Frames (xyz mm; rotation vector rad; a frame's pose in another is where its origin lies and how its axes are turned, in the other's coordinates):
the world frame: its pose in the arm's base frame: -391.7 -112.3 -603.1 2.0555 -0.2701 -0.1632
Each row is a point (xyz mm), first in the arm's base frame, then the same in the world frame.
Working: the arm's base frame: its pose in the world frame: 348.0 429.9 -473.1 -2.0555 0.2701 0.1632

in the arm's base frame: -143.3 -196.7 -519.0
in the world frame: 261.6 82.5 -25.4
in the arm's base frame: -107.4 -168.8 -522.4
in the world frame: 289.1 62.2 -55.7
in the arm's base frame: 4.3 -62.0 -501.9
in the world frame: 369.2 17.2 -181.6
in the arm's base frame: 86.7 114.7 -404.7
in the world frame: 402.7 10.8 -396.8
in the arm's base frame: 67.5 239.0 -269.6
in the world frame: 351.7 74.4 -562.4
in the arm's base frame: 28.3 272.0 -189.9
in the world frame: 305.1 134.0 -619.5
